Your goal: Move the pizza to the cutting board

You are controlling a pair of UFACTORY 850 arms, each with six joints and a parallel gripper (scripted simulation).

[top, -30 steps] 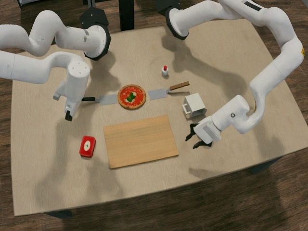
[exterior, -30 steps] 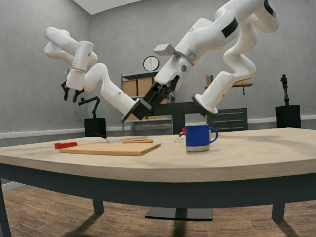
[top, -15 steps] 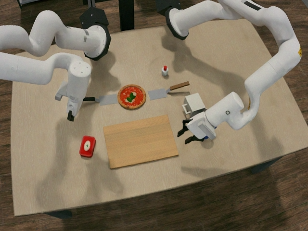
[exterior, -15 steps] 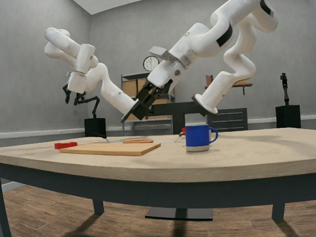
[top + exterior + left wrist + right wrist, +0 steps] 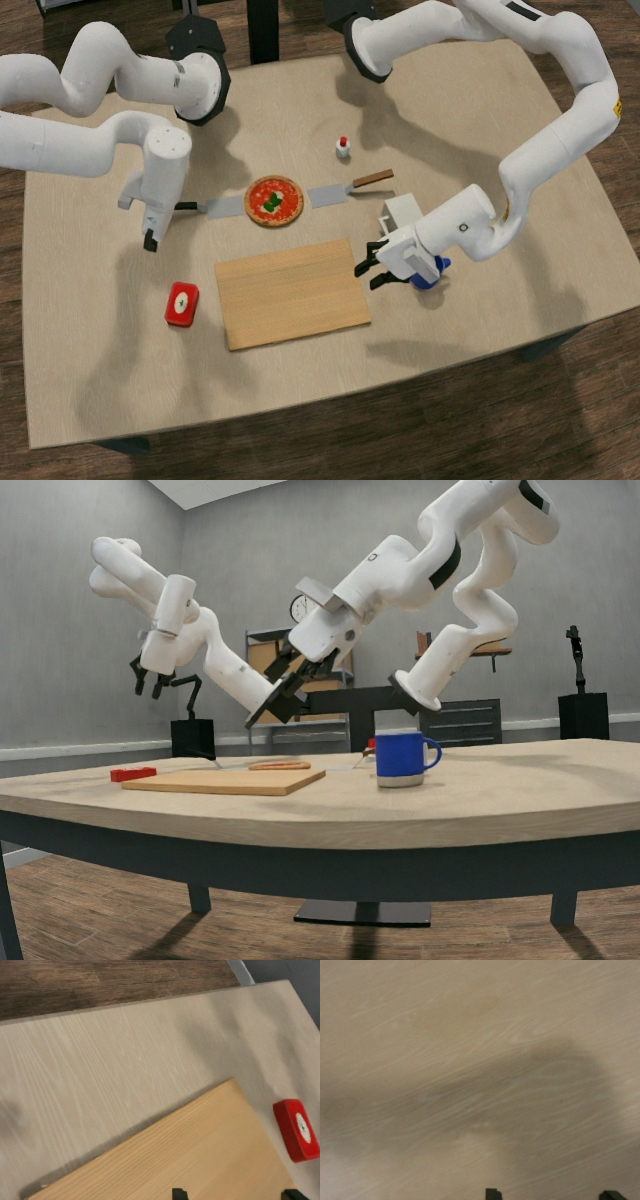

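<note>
My left hand is 330 mm past the brown-handled turner, 170 mm above it and 100 mm to the right of it. Round my left hand: white mug 180 mm to the left, 180 mm behind, 150 mm below; pizza 360 mm behind, 180 mm below, 120 mm to the right; cutting board 180 mm below, 160 mm to the right, 80 mm behind.
The black-handled turner is 170 mm behind my right hand, 100 mm to the left of it and 200 mm below it. Round my right hand: pizza (130 mm behind, 320 mm to the left, 220 mm below); then cutting board (140 mm ahead, 280 mm to the left, 220 mm below); then brown-handled turner (100 mm behind, 530 mm to the left, 200 mm below).
</note>
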